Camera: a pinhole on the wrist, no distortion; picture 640 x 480 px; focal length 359.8 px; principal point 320.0 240.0 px. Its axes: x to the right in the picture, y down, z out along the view. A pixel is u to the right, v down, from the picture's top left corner.
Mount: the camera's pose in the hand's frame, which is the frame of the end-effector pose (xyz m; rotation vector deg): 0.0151 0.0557 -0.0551 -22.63 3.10 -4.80
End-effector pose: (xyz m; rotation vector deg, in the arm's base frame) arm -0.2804 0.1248 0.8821 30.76 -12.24 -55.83
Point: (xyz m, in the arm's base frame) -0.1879 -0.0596 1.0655
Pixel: 570 157
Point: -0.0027 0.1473 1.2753
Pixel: 367 456
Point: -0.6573 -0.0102 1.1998
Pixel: outside the picture
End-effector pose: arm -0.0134 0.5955 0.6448 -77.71 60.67 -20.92
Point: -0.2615 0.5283 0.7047
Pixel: behind the camera
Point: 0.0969 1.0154 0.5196
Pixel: 102 184
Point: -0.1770 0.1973 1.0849
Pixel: behind the camera
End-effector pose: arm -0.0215 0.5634 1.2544 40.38 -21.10 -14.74
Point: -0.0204 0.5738 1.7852
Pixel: 366 330
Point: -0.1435 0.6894 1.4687
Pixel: 96 361
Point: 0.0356 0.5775 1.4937
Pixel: 431 309
